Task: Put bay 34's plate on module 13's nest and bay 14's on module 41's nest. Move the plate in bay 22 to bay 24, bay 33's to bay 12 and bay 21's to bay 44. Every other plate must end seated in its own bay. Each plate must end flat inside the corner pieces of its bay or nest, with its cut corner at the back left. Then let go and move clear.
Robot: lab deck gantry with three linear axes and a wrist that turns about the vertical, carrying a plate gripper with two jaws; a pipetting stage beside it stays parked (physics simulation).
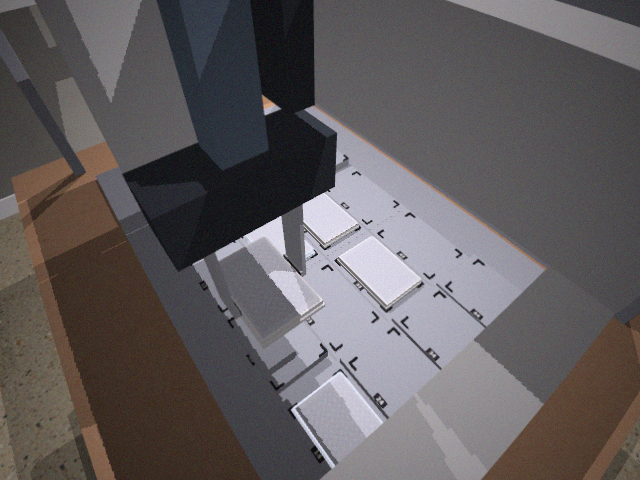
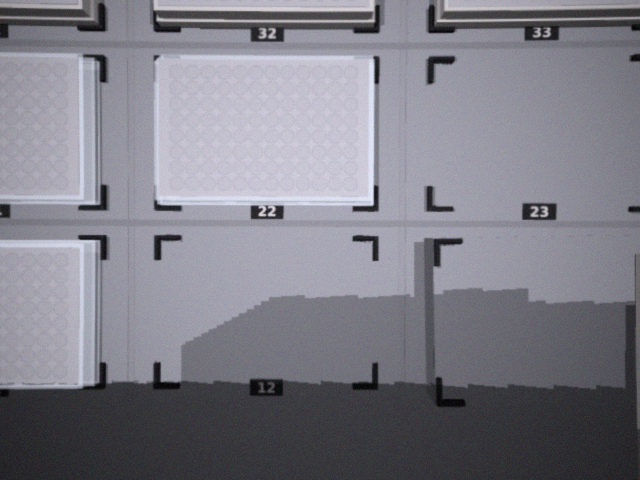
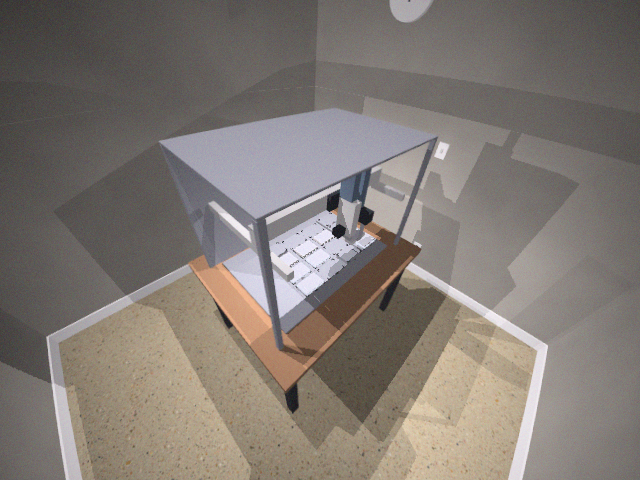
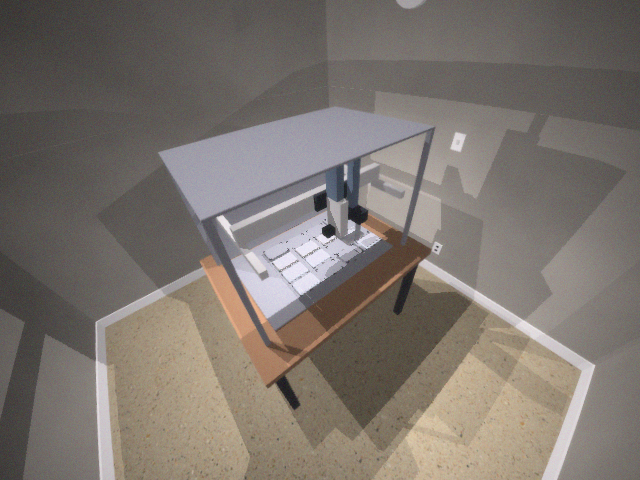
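Seen in the pictures: gripper, between the fingertips: (image 1: 264,285) (image 4: 350,235); robot's base, origin of its link: (image 3: 307,296) (image 4: 301,295).
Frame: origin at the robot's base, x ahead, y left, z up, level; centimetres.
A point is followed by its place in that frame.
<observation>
My gripper (image 1: 269,294) @(x 39.1, y 4.2, z 16.0 cm) is shut on bay 34's plate (image 1: 279,310) @(x 43.3, y 3.7, z 16.7 cm), holding it by its long sides. The plate hangs level above module 13's nest (image 1: 277,385) @(x 45.4, y 0.4, z 1.9 cm) (image 2: 449,401) @(x 33.2, y -0.2, z 2.1 cm). Bay 34 (image 1: 449,325) @(x 54.1, y 26.8, z 1.4 cm) has no plate. Bay 14's plate (image 1: 333,410) @(x 52.9, y 4.3, z 2.9 cm) lies in its bay. Bay 22's plate (image 2: 266,129) @(x 23.0, y 14.9, z 1.4 cm), bay 33's plate (image 1: 379,271) @(x 39.9, y 25.1, z 1.5 cm) (image 2: 537,16) @(x 38.5, y 21.6, z 0.8 cm) and bay 21's plate (image 2: 36,129) @(x 10.0, y 14.8, z 1.4 cm) sit in their bays. Bay 12 (image 2: 266,268) @(x 22.8, y 6.9, z 0.0 cm), bay 24 (image 1: 403,366) @(x 54.2, y 16.3, z 1.5 cm) and the visible part of bay 44 (image 1: 485,289) @(x 53.6, y 36.9, z 1.4 cm) hold no plate. The held plate's cut corner cannot be made out.
Bay 32's plate (image 1: 330,219) @(x 25.0, y 26.1, z 1.4 cm) (image 2: 266,16) @(x 22.9, y 21.6, z 0.9 cm) sits behind bay 22. Bay 11's plate (image 2: 41,315) @(x 10.3, y 4.3, z 1.4 cm) lies at the front left. The white pipetting stage (image 3: 349,219) (image 4: 337,217) stands beside the gripper. A corner post (image 3: 269,284) @(x -26.5, y -11.5, z 45.5 cm) rises at the deck's front left.
</observation>
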